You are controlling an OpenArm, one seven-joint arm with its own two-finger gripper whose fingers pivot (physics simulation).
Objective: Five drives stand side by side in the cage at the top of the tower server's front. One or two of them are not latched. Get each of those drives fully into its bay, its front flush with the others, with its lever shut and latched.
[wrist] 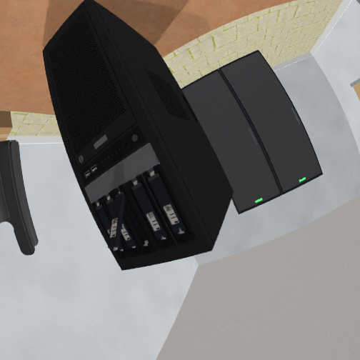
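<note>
The black tower server (190, 165) shows its front obliquely, with the drive cage at the lower end in view. Five drives stand side by side. The two rightmost drives (149, 212) (167, 202) have labelled fronts lying in line. The middle drive's lever (119, 217) stands swung out from its end near the grey strip (122, 172), slanting across the two left drives. How far that drive sits in its bay cannot be told. The two left drives (102, 214) (125, 231) are partly covered by it. One finger of my open gripper (22, 220) shows at the left edge, apart from the server; the other finger is out of view.
Two dark grey cabinets (230, 145) (272, 120) with green lights stand close beside the server on the right. A brown surface (210, 15) and a yellowish brick strip (240, 37) lie behind. A pale grey surface (75, 300) spreads at the lower left.
</note>
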